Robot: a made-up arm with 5 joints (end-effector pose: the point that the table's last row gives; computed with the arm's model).
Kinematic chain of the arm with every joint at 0, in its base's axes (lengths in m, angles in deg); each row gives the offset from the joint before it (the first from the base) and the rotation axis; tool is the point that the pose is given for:
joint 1: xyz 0 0 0.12 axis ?
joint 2: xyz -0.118 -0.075 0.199 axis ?
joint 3: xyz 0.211 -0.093 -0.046 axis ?
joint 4: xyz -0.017 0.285 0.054 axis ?
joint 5: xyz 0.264 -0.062 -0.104 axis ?
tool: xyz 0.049 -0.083 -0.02
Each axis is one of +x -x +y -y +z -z.
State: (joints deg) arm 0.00 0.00 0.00 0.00 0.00
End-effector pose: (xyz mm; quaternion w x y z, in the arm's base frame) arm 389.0 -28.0 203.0 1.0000 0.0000 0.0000 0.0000
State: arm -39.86 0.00 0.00 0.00 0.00
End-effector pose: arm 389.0 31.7 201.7 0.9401 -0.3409 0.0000 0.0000
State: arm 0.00 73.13 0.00 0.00 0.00
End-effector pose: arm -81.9 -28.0 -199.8 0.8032 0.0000 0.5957 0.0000
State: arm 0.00 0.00 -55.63 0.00 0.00
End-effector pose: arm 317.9 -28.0 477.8 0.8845 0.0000 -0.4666 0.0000
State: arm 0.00 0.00 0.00 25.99 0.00
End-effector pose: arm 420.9 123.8 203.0 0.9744 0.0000 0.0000 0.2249
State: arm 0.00 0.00 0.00 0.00 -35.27
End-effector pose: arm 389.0 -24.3 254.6 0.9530 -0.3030 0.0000 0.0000
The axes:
joint 1: +x
joint 2: +y
joint 3: +y
joint 4: +z
joint 5: +x

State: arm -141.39 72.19 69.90 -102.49 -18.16
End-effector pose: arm 56.4 221.3 94.1 0.6897 0.3310 -0.0586 0.6413
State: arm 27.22 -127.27 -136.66 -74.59 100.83
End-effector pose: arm -340.5 -339.0 359.6 0.6380 0.2809 0.2309 -0.6788
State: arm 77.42 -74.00 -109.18 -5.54 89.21
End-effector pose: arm -312.9 -484.4 273.0 0.0512 0.0219 0.9930 -0.1039
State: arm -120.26 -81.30 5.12 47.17 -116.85
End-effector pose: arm -18.6 383.0 -471.3 0.5616 0.5156 0.5557 -0.3316
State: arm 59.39 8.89 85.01 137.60 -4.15
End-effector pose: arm 29.7 -14.2 635.0 0.0971 -0.7181 0.1104 -0.6802
